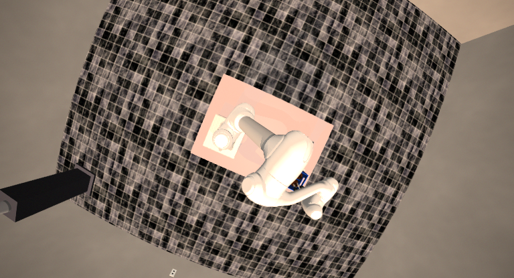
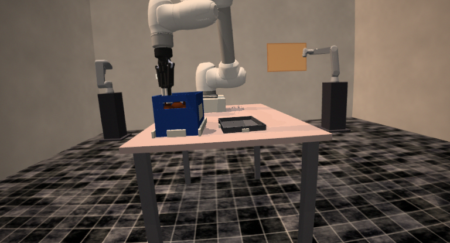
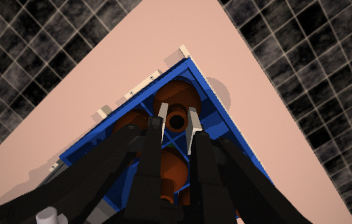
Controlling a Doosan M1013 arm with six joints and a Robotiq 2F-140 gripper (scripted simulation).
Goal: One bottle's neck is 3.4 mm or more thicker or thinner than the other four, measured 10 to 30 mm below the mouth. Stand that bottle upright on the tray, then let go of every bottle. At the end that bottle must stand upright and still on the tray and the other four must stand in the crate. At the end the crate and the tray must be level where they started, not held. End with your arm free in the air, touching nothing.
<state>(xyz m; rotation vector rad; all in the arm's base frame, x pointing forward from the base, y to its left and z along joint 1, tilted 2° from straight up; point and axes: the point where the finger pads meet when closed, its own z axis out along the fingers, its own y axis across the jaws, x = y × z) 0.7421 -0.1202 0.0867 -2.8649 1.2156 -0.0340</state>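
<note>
My gripper is now 9 cm past the blue crate, 9 cm above it and 4 cm to the right of it. From my hand the other things lie so: dark tray (32 cm to the left, 16 cm below, 9 cm behind); then bottle (18 cm behind, 9 cm to the left, 9 cm below).
</note>
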